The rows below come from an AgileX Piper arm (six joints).
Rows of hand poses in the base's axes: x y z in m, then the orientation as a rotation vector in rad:
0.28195 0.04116 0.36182 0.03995 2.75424 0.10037
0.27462 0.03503 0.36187 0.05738 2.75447 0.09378
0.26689 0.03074 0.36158 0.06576 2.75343 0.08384
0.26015 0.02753 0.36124 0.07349 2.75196 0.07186
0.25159 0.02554 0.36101 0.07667 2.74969 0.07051
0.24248 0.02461 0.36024 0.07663 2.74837 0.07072
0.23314 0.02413 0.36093 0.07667 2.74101 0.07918
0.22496 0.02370 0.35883 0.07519 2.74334 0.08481
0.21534 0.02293 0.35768 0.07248 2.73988 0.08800
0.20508 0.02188 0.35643 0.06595 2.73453 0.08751
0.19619 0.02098 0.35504 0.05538 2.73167 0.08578
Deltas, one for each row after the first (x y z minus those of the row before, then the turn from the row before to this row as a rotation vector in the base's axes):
-0.00733 -0.00613 0.00005 -0.00223 0.00081 -0.01306
-0.00773 -0.00429 -0.00029 -0.00580 -0.00081 -0.00726
-0.00674 -0.00321 -0.00034 -0.00732 -0.00123 -0.00711
-0.00856 -0.00199 -0.00023 -0.00052 -0.00214 -0.00250
-0.00911 -0.00093 -0.00077 0.00013 -0.00132 0.00000
-0.00934 -0.00048 0.00069 0.00589 -0.00732 0.00085
-0.00818 -0.00043 -0.00210 0.00374 0.00230 0.00194
-0.00962 -0.00077 -0.00115 0.00185 -0.00355 0.00219
-0.01026 -0.00105 -0.00125 -0.00128 -0.00564 0.00426
-0.00889 -0.00090 -0.00139 -0.00274 -0.00331 0.00703

